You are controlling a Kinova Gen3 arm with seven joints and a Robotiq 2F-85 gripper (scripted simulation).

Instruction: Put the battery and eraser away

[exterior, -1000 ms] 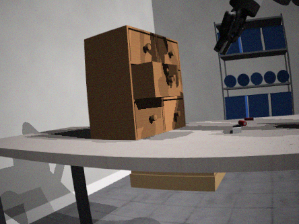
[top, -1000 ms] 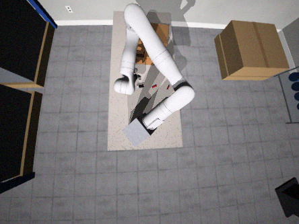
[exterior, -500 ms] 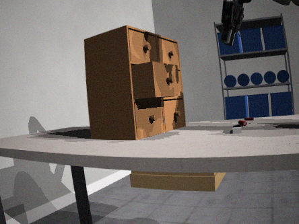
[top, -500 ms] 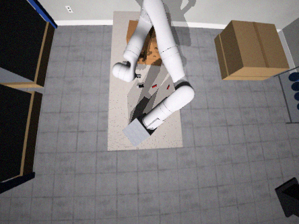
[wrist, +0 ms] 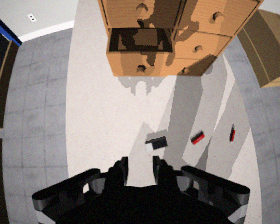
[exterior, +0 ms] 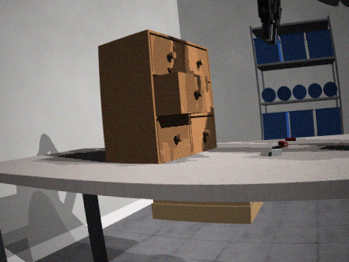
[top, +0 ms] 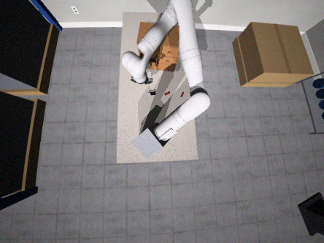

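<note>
The red AA battery is 26 cm below my hand, 19 cm to the right of it and 4 cm behind it. Round my hand: eraser (26 cm below, 5 cm to the right).
</note>
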